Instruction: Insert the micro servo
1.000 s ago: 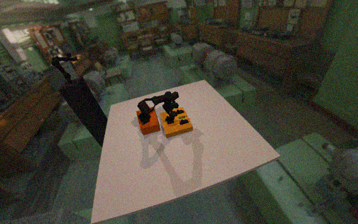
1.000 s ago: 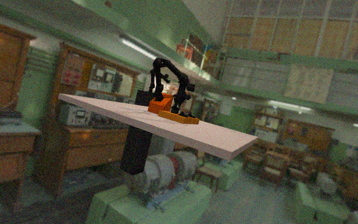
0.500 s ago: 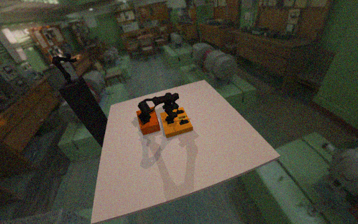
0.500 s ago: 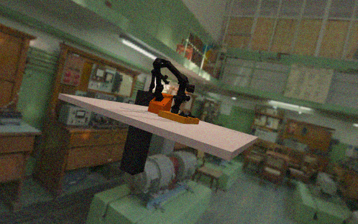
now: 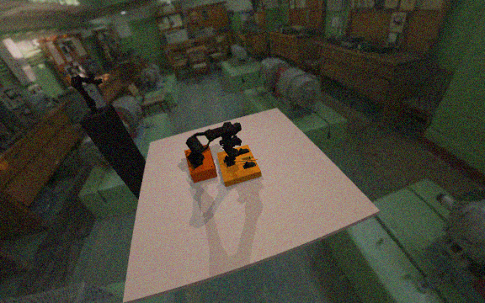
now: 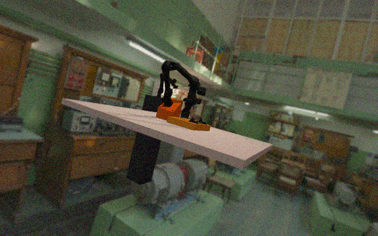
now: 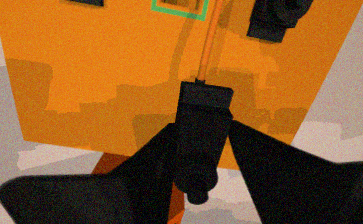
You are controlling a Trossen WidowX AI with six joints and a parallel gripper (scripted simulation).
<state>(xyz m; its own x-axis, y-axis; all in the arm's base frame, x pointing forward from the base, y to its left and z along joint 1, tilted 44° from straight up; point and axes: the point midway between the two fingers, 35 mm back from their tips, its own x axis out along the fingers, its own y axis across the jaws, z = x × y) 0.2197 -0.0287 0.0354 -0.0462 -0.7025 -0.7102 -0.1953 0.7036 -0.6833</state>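
My gripper tip is now 1 cm past the orange deck, 3 cm to the right of it and 9 cm above it.
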